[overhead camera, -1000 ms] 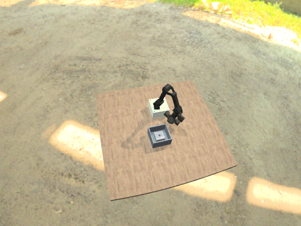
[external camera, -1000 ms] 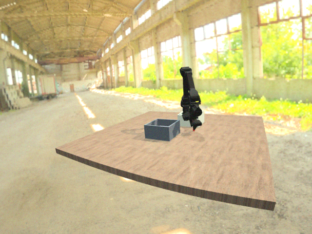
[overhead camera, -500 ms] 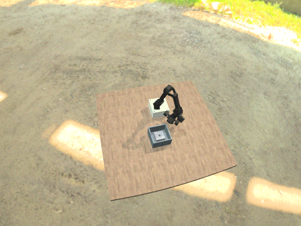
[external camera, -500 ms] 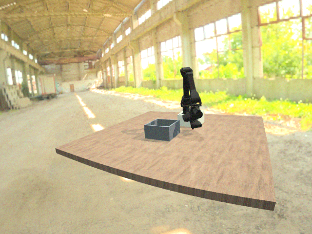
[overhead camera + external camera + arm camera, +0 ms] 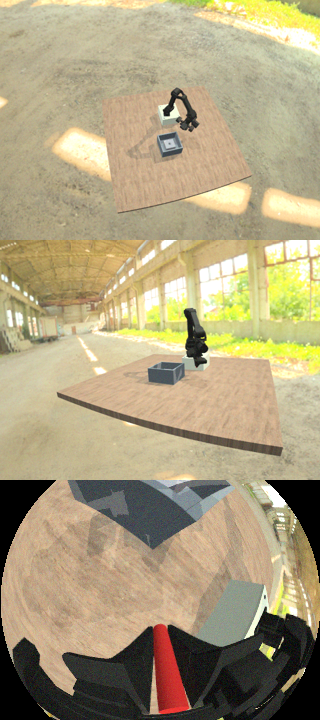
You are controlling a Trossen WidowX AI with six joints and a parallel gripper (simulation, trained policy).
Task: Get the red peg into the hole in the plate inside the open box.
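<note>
My gripper tip is now 17 cm short of the pale plate, 14 cm to the left of it and 2 cm above it. Round my gripper tip: grey box: 17 cm ahead, 14 cm to the right, 4 cm below; then red peg: 1 cm to the left, 3 cm above.
</note>
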